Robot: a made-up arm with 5 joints.
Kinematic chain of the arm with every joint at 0, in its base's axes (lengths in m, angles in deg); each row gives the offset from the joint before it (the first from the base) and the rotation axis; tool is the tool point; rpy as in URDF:
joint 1: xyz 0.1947 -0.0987 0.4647 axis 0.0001 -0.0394 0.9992
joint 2: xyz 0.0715 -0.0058 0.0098 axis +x
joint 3: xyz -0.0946 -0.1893 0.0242 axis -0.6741 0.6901 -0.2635
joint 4: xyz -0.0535 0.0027 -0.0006 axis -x
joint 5: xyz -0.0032 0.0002 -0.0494 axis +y
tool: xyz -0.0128 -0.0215 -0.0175 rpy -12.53 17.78 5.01
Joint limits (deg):
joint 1: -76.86..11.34
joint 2: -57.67..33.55
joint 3: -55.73..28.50
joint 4: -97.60..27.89
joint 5: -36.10..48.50
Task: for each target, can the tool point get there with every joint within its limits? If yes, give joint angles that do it. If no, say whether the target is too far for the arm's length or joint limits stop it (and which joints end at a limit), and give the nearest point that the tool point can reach.
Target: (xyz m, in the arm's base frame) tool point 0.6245 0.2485 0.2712
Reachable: no: too far | nearest point 0.0937 -0.0568 0.3755 | short by 0.621 m
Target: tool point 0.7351 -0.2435 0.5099
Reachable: no: too far | nearest point 0.2168 -0.3082 0.5009 | short by 0.522 m
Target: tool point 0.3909 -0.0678 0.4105
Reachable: no: joint limits stop it (at a limit: joint 1, joint 2, joint 3, joint 5) | nearest point 0.1860 -0.1964 0.3464 | short by 0.250 m
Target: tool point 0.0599 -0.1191 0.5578
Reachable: yes | joints -41.30 -46.49 -17.67 -73.92 4.09
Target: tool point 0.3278 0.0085 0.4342
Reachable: no: joint limits stop it (at a limit: joint 1, joint 2, joint 3) | nearest point 0.0939 -0.0573 0.3897 | short by 0.247 m
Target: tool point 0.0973 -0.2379 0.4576
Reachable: yes | joints 0.75 4.08 -8.97 -82.35 33.56
